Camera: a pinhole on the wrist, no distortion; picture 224 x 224 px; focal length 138.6 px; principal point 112.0 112.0 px. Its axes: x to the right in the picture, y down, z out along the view. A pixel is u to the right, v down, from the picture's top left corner.
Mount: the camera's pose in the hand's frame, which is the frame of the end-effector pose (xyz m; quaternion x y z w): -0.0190 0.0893 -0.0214 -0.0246 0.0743 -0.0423 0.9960
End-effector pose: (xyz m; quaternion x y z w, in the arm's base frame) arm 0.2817 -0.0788 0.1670 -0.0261 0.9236 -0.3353 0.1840
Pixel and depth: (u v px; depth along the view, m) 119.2 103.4 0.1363
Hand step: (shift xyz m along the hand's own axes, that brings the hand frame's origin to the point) 0.0078 0.0861 0.1127
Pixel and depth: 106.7 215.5 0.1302
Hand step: 0.0035 0.1921 0.1026
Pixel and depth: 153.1 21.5 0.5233
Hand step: 0.1849 -0.2420 0.4917
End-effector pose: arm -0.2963 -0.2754 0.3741 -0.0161 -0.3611 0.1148 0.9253
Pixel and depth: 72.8 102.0 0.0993
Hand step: -0.0323 0.0889 0.0812
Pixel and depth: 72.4 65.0 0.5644
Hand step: -0.1086 -0.0629 0.5702
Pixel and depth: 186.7 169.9 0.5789
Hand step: 0.3948 0.3273 0.4915
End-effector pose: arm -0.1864 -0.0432 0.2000 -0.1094 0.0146 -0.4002 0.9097
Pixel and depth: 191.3 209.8 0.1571
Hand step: 0.1021 0.1984 0.1145
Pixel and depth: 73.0 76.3 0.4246
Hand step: -0.0818 0.0091 0.4215
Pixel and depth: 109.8 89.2 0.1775
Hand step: 0.0025 0.0681 0.1560
